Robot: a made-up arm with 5 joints.
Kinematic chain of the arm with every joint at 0, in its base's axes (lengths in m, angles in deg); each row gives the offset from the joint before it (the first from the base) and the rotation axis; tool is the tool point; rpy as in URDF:
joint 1: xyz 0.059 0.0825 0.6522 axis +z
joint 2: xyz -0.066 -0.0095 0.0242 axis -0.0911 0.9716 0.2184
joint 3: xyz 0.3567 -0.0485 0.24 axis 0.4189 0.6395 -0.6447
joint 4: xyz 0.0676 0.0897 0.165 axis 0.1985 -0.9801 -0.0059
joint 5: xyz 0.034 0 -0.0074 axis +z
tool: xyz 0.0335 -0.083 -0.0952 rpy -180 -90 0
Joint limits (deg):
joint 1: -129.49..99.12
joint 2: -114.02..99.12
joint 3: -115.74..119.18
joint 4: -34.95..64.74
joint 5: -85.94..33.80
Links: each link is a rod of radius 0.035 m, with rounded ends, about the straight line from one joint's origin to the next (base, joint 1, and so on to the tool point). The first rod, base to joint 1, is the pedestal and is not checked.
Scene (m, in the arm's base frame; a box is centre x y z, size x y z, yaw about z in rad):
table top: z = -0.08
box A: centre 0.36 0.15 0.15 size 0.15 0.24 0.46 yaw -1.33
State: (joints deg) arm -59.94 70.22 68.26 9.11 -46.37
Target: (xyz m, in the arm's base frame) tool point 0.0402 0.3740 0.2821
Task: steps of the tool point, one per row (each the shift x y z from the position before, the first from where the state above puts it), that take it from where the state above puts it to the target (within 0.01 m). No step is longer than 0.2 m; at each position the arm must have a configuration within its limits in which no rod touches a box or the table.
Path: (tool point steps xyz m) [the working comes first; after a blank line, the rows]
Joints at the target: 72.49 80.78 27.58 28.09 -85.94
Straight joint move there: touches box A.

1: 0.1035 -0.0177 0.0834
2: 0.0959 0.0252 0.1020
3: 0.0701 0.0619 0.1143
4: 0.0308 0.0854 0.1199
5: -0.0157 0.0910 0.1183
6: 0.0212 0.1242 -0.1079
7: -0.0350 0.1207 -0.1116
8: -0.0840 0.0933 -0.1106
9: -0.1163 0.0477 -0.1045
10: -0.1260 -0.0074 -0.0939
11: -0.1110 -0.0614 -0.0793

